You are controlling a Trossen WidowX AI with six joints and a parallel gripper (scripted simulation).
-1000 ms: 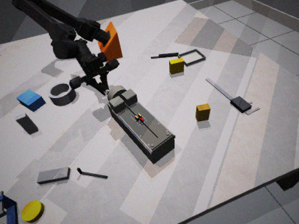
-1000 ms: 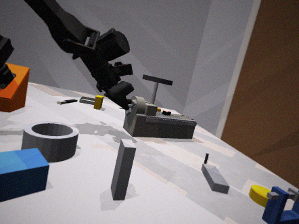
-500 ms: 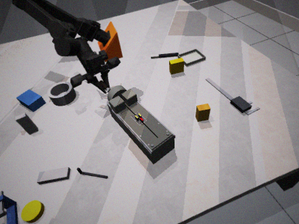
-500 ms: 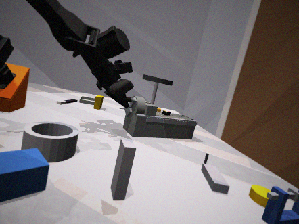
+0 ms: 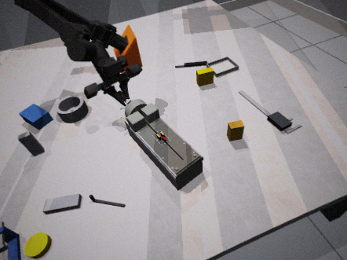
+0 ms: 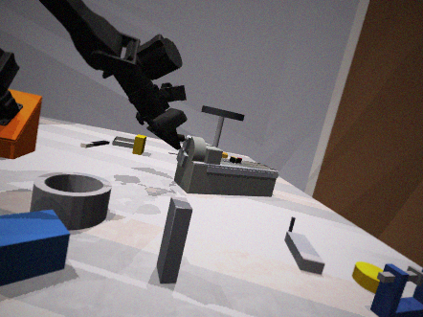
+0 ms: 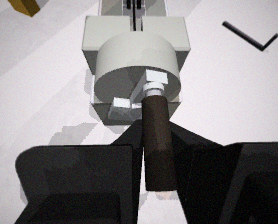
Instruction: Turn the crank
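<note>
Now: the dark crank handle 2 cm behind my gripper tip, 2 cm above it and 1 cm to the right of it. Also, from my gripper tip: black hex key 25 cm ahead, 12 cm to the right, 8 cm below; then blue block 34 cm to the right, 14 cm behind, 7 cm below; then red pointer 16 cm ahead, 8 cm to the left, 1 cm below.
</note>
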